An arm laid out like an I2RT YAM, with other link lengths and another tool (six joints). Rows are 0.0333 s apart.
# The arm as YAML. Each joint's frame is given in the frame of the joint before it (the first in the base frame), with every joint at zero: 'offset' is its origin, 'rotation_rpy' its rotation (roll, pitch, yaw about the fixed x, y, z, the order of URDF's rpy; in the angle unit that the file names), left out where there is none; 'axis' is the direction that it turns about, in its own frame. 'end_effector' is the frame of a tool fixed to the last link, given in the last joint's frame.
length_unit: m
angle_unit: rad
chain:
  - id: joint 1
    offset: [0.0, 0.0, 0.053]
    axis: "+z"
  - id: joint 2
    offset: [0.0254, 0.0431, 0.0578]
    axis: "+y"
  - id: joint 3
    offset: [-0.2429, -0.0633, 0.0]
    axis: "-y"
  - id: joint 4
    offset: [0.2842, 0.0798, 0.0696]
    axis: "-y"
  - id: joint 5
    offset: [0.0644, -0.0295, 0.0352]
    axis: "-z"
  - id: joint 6
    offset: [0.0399, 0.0, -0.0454]
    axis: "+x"
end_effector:
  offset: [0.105, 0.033, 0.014]
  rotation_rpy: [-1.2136, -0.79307, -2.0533]
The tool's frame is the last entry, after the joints.
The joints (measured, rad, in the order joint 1, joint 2, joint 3, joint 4, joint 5, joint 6), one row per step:
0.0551, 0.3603, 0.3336, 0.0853, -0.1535, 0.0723
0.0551, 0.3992, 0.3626, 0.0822, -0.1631, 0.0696
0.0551, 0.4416, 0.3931, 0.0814, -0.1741, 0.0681
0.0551, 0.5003, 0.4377, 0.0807, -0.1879, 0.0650
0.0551, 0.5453, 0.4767, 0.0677, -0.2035, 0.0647
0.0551, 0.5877, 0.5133, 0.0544, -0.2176, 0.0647
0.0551, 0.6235, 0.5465, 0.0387, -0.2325, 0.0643
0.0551, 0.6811, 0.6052, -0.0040, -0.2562, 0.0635
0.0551, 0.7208, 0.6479, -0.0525, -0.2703, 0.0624
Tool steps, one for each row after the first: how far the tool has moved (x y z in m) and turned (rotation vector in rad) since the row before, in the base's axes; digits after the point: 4 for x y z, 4 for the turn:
0.0037, 0.0016, 0.0032, -0.0039, 0.0124, 0.0094
0.0044, 0.0018, 0.0034, -0.0026, 0.0123, 0.0109
0.0065, 0.0023, 0.0056, -0.0042, 0.0140, 0.0137
0.0049, 0.0024, 0.0039, -0.0015, 0.0189, 0.0156
0.0049, 0.0022, 0.0032, -0.0009, 0.0191, 0.0141
0.0040, 0.0022, 0.0028, -0.0010, 0.0182, 0.0149
0.0064, 0.0035, 0.0033, -0.0017, 0.0414, 0.0237
0.0043, 0.0021, -0.0006, -0.0021, 0.0452, 0.0141

